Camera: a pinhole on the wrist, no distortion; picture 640 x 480 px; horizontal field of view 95.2 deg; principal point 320.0 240.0 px. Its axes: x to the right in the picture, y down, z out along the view. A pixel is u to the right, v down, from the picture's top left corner.
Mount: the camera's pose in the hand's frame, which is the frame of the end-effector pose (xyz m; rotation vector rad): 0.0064 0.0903 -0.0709 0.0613 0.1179 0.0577
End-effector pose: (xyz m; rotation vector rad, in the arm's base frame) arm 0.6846 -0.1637 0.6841 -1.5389 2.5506 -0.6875
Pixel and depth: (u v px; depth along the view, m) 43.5 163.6 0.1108
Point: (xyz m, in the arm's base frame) 0.6999 -0.0899 0.6069
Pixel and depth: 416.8 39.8 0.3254
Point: 0.7887 -0.4357 0.5684
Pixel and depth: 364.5 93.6 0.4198
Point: 0.8307 -0.4387 0.4724
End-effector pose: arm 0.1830 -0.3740 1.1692 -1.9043 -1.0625 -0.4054
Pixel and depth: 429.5 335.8 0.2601
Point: 0.3681 -0.1971 1.0612
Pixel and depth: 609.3 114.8 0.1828
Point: 0.3048 -0.1987 1.2502
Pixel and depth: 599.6 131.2 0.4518
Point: 0.3679 0.1606 1.3530
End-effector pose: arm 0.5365 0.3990 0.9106 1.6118 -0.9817 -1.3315
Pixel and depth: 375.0 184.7 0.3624
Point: 0.2807 0.2563 0.8396
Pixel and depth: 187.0 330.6 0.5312
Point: 0.0085 0.4341 1.1104
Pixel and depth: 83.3 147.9 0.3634
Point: 0.1955 0.6065 0.9001
